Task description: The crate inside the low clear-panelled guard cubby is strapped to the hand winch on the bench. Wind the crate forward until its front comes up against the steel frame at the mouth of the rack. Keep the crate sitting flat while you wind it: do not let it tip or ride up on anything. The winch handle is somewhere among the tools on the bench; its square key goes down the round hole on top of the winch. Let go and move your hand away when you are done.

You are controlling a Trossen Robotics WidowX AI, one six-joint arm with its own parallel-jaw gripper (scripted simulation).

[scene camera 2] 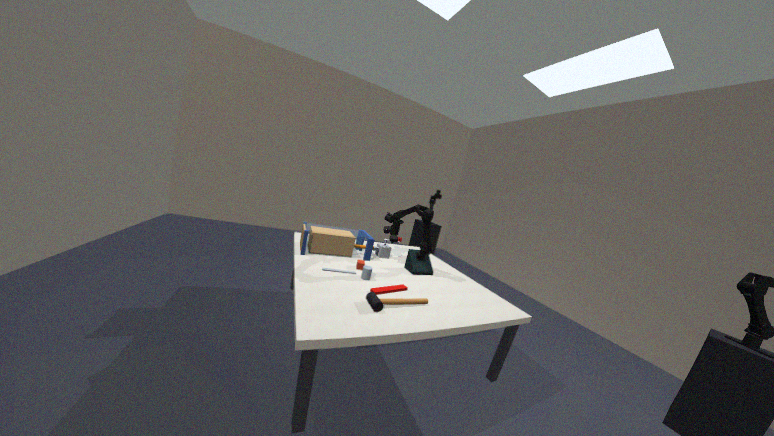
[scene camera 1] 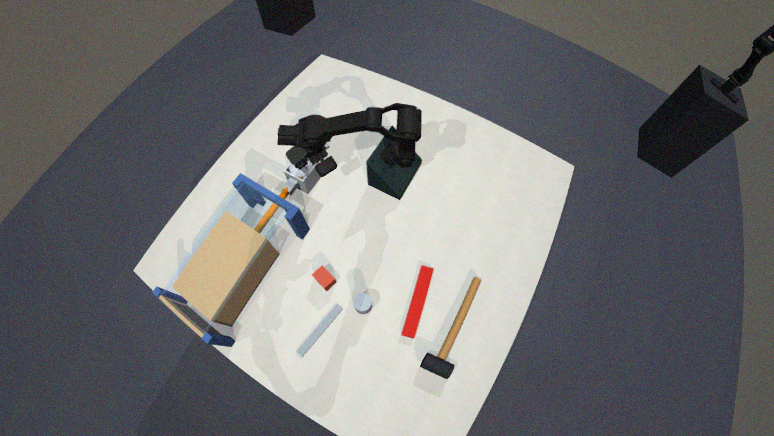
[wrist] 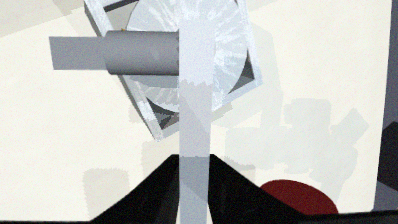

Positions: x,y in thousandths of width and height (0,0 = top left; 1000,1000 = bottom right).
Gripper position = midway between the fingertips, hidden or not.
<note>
In view: my gripper (scene camera 1: 405,357), a red bar (scene camera 1: 538,703), a hammer (scene camera 1: 567,838) and a winch handle (wrist: 476,239).
My gripper is seen too in the wrist view (wrist: 484,725). The wrist view does not show the red bar: it is out of frame. The wrist view does not show the hammer: it is out of frame.
</note>
